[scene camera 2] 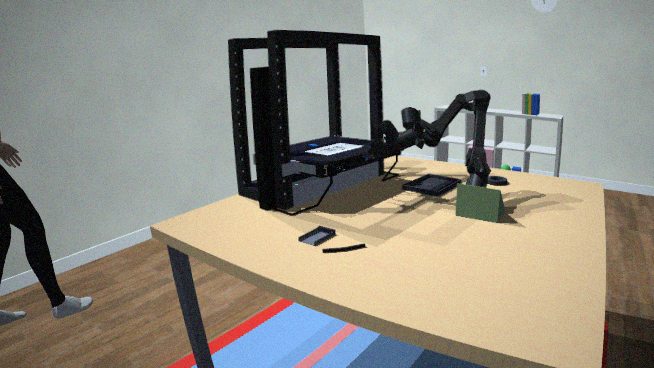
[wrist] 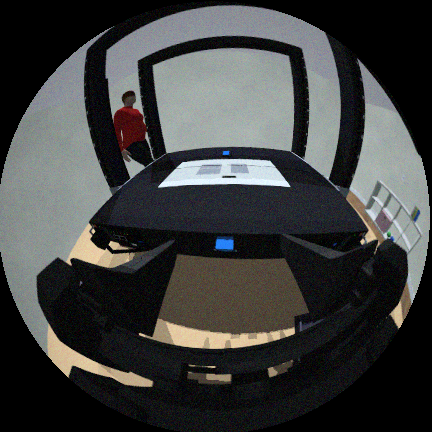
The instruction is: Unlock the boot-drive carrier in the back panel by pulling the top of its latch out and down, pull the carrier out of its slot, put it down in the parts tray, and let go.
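Places are measured from the arm's base along level axes (x up, y right, z ahead), in centimetres.
Pixels of known places: gripper, fingertip midpoint: (scene camera 2: pixel 369 153) (wrist: pixel 229 242); arm's base, origin of the base link: (scene camera 2: pixel 474 194).
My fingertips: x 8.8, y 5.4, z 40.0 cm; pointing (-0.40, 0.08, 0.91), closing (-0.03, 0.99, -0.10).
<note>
Ahead of a thing's pixels: the offset from my fingertips to its top centre. "spot": to the spot under its first point.
The blue latch {spot: dy -0.4, dx -0.1, dz +0.0 cm} (wrist: pixel 224 244) of the boot-drive carrier shows at the middle of the dark back panel in the wrist view. It looks upright against the panel. The carrier body is hidden in its slot. The server chassis (scene camera 2: pixel 300 150) (wrist: pixel 225 212) sits in the black rack (scene camera 2: pixel 277 115) (wrist: pixel 348 100). My gripper (scene camera 2: pixel 372 150) (wrist: pixel 229 242) is open and empty, its fingers on either side of the latch at about its height; the remaining gap to the panel is hard to judge. A dark shallow tray {dy +19.3, dx -13.5, dz -18.7 cm} (scene camera 2: pixel 422 191) (wrist: pixel 298 324) lies on the table below, near the arm's base.
A small grey tray {spot: dy -38.5, dx -14.5, dz -6.1 cm} (scene camera 2: pixel 332 233) and a black strip {dy -45.1, dx -14.4, dz -13.2 cm} (scene camera 2: pixel 344 248) lie near the table's front left. A green wedge block (scene camera 2: pixel 477 202) stands before the arm's base, a black ring {dy +35.3, dx -13.6, dz -42.9 cm} (scene camera 2: pixel 498 180) behind it. Black cables (scene camera 2: pixel 327 192) hang from the chassis. A person (wrist: pixel 131 122) stands behind the rack.
</note>
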